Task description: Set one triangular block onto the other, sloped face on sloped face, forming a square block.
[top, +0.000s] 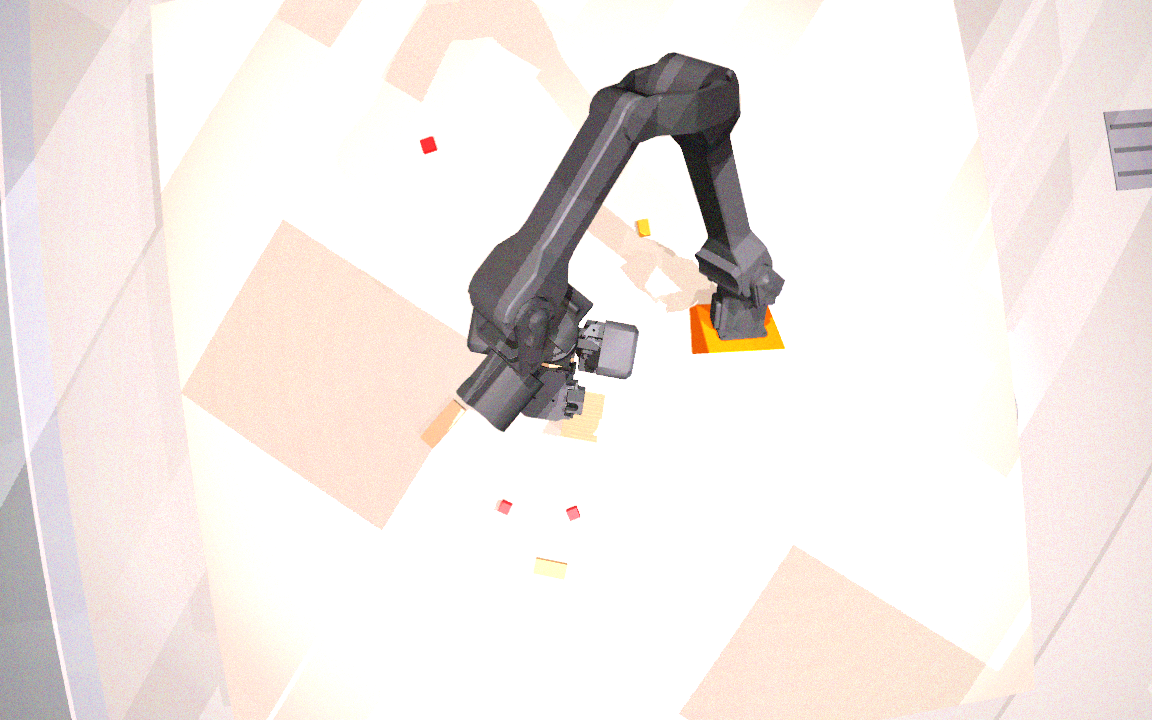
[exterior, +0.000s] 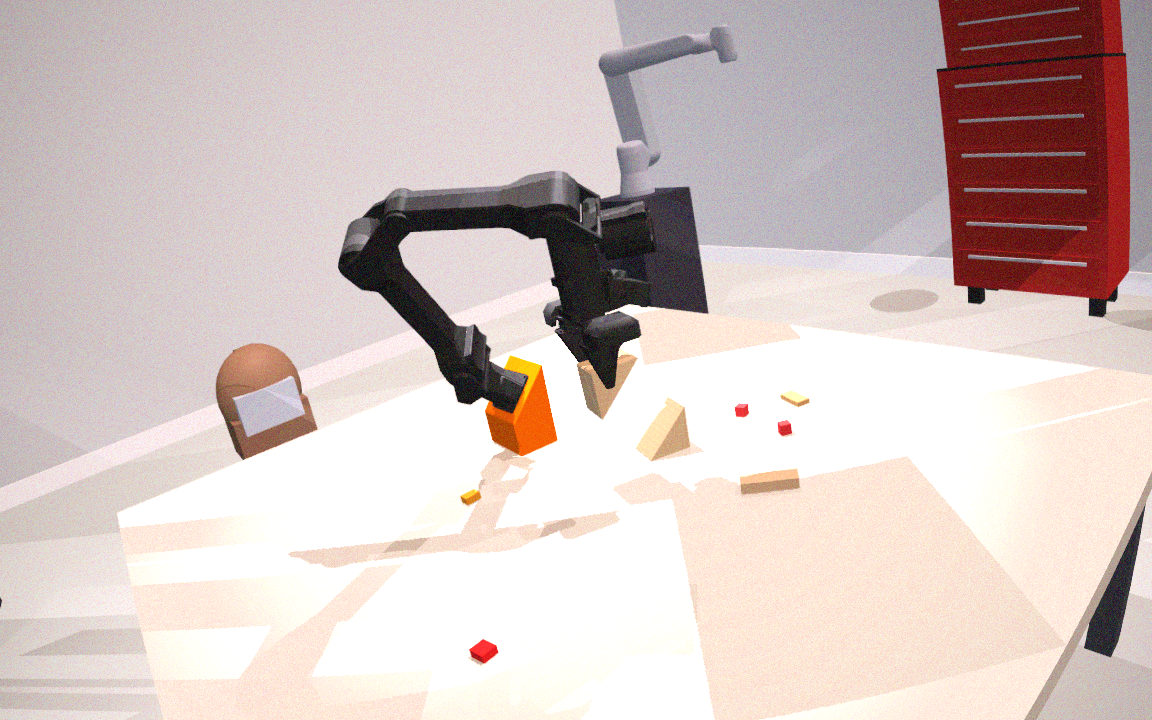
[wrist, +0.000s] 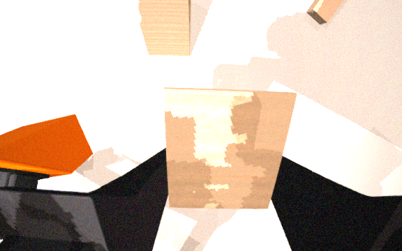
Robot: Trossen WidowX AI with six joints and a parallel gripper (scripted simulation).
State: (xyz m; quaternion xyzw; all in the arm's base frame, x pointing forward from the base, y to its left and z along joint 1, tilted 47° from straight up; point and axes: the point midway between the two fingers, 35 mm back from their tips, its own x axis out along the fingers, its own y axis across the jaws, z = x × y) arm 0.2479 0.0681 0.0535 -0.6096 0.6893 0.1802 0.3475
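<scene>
My gripper tip is now 2 cm past the wooden triangular block, 12 cm to the right of it and 13 cm above it. Also, from my gripper tip: flat wooden plank: 18 cm ahead, 10 cm to the left, 14 cm below; then yellow piece: 14 cm behind, 16 cm to the right, 14 cm below; then red cube: 17 cm ahead, 32 cm to the right, 14 cm below.
</scene>
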